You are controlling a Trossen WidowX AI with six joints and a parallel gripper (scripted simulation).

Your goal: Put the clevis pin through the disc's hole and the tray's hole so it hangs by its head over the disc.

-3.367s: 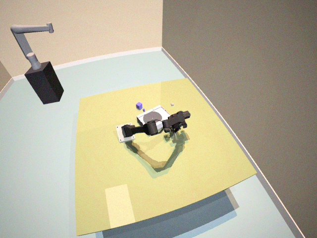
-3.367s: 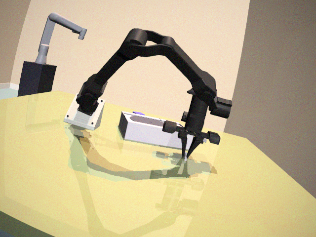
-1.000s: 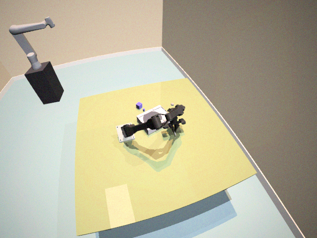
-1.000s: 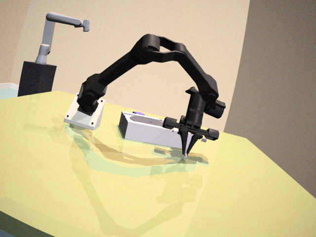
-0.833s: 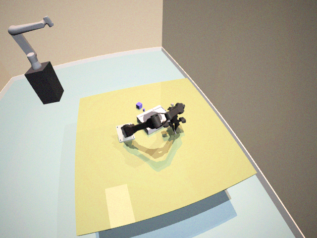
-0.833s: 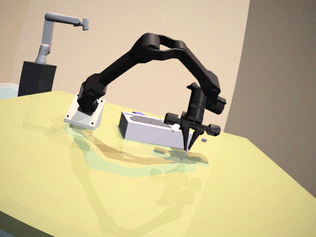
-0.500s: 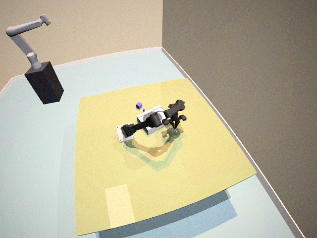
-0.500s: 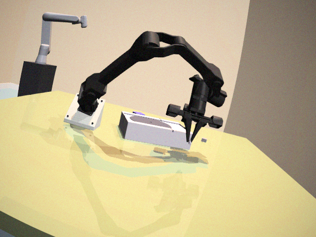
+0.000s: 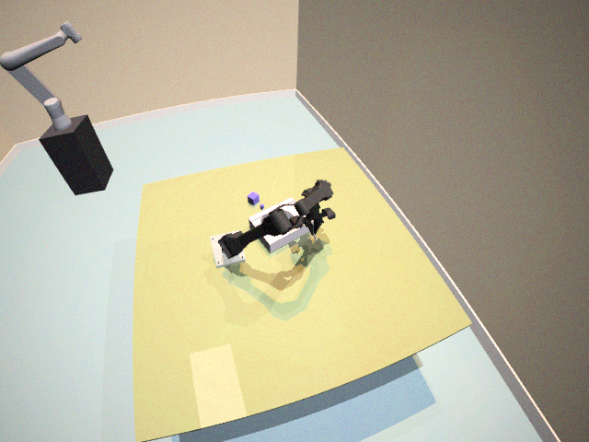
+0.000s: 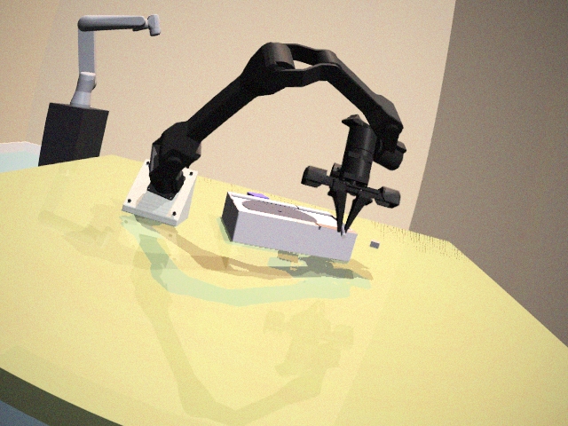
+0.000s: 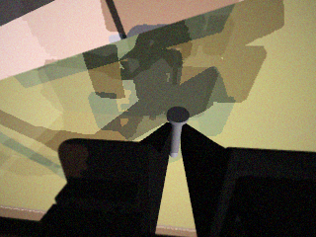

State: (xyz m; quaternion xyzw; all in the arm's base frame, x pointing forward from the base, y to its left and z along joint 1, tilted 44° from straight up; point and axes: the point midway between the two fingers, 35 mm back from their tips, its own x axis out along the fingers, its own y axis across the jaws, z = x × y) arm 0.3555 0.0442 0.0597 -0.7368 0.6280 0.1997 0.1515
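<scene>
The aluminium disc is 13 cm behind my gripper tip, 11 cm to the left of it and 1 cm below it. From my gripper tip the other things lie so: purple cube 23 cm behind, 33 cm to the left, 5 cm below; rimmed steel tray 12 cm behind, 13 cm to the left, 3 cm below; steel clevis pin 1 cm to the right.
</scene>
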